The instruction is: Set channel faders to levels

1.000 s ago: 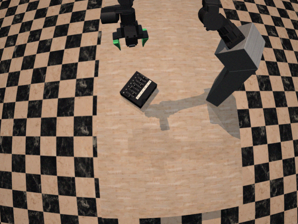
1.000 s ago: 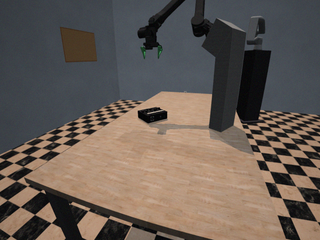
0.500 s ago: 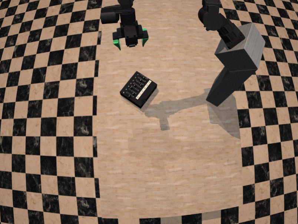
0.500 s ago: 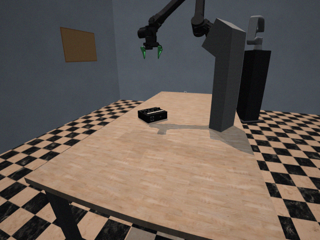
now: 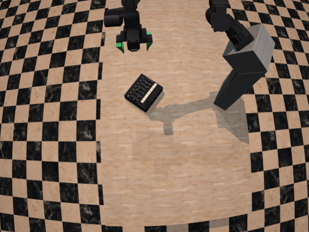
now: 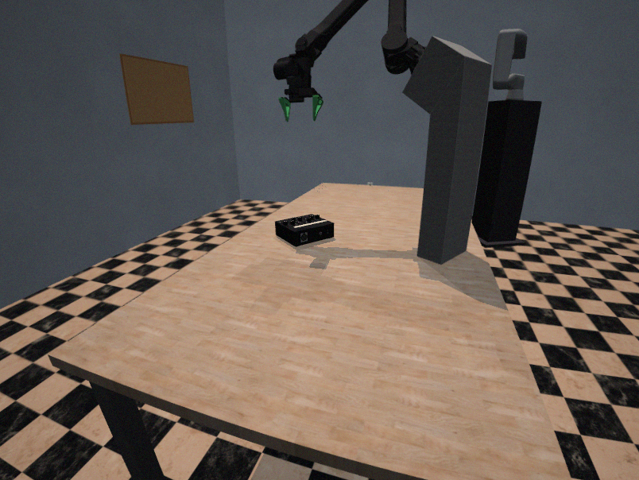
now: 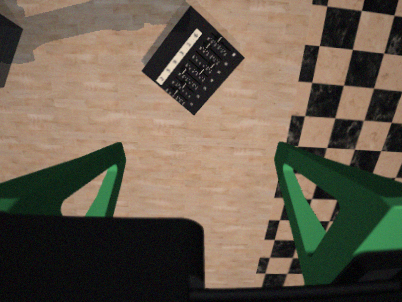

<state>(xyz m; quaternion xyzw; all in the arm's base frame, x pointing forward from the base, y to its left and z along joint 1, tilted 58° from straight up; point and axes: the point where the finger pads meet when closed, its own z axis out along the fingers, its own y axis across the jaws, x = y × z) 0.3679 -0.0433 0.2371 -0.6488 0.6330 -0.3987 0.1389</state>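
Now: hand 340 mm above the channel 2 fader cap, 30 mm to the right of it and 30 mm past it. Also, from my hand: channel 3 fader cap 340 mm below, 50 mm to the left, 20 mm behind; channel 4 fader cap 340 mm below, 40 mm to the left, 10 mm ahead; channel 5 fader cap 340 mm below, 40 mm to the left, 40 mm ahead.
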